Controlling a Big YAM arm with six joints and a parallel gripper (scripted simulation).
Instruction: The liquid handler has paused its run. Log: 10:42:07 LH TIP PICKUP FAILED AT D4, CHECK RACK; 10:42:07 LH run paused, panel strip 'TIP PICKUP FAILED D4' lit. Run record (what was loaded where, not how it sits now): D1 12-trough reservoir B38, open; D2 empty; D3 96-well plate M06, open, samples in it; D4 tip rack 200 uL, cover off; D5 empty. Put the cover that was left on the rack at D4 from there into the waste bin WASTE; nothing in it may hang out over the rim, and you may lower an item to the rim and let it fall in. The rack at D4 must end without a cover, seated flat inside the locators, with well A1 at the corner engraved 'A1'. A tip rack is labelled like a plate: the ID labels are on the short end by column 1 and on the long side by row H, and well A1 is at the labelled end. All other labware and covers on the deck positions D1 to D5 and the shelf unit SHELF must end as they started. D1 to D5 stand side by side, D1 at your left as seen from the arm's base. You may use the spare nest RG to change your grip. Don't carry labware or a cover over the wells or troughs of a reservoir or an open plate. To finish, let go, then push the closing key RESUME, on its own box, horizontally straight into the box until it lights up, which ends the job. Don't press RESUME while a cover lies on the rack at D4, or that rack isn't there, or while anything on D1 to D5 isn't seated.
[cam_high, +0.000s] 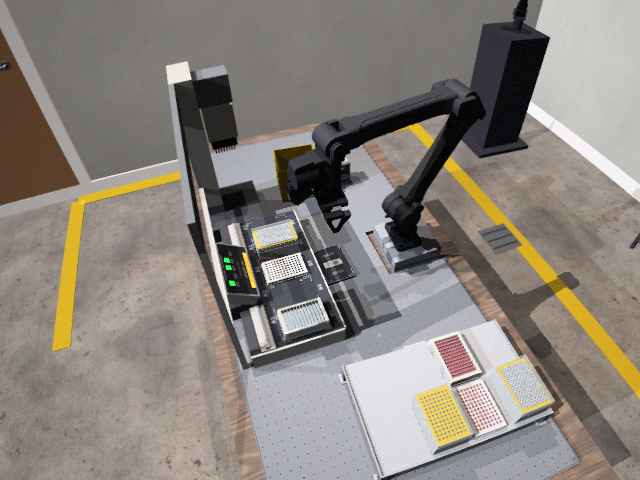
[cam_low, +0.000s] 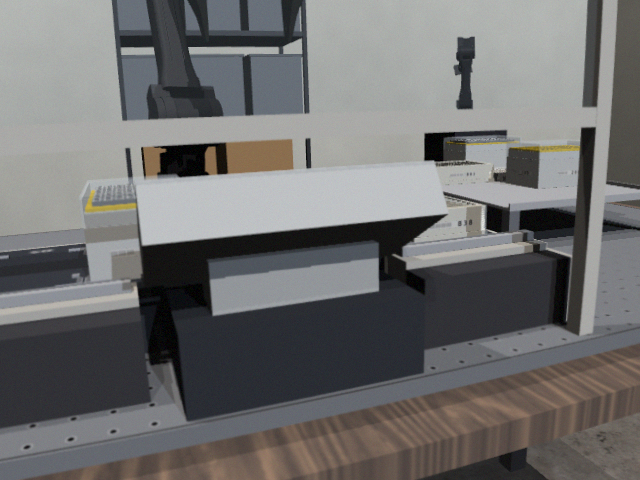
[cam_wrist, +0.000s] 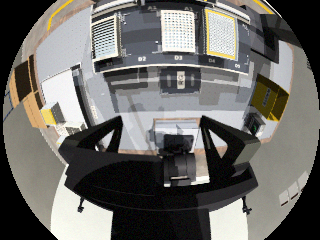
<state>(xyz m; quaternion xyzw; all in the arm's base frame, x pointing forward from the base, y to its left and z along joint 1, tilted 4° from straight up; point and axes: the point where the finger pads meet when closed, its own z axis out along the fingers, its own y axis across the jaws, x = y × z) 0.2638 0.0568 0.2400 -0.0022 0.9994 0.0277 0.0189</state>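
The clear cover lies 140 mm ahead of my hand, 140 mm to the right of it and 150 mm below it. The rest, counted from my hand: white well plate (140 mm ahead, 40 mm to the right, 210 mm below); pipetting head (230 mm ahead, 440 mm to the right, 120 mm above); reservoir (130 mm ahead, 150 mm to the left, 210 mm below).
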